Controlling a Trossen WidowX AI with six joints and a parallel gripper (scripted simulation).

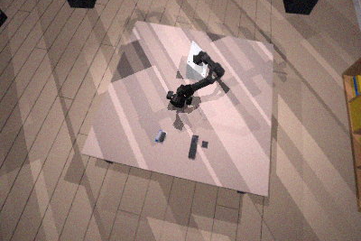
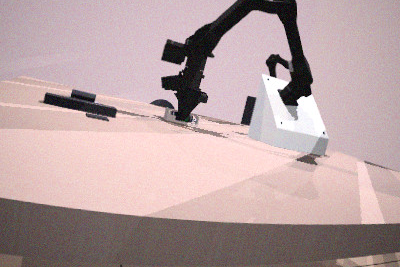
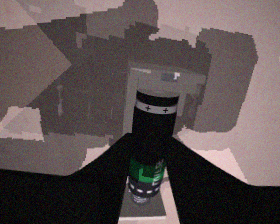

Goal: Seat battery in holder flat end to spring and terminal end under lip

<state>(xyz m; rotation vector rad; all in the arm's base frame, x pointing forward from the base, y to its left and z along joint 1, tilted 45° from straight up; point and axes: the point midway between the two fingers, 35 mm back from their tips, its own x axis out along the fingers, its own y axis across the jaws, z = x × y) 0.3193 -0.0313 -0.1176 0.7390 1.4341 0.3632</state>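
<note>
My gripper tip is 1 cm below the battery. Also, from my gripper tip: black bar 33 cm ahead, 13 cm to the left, 1 cm above.
</note>
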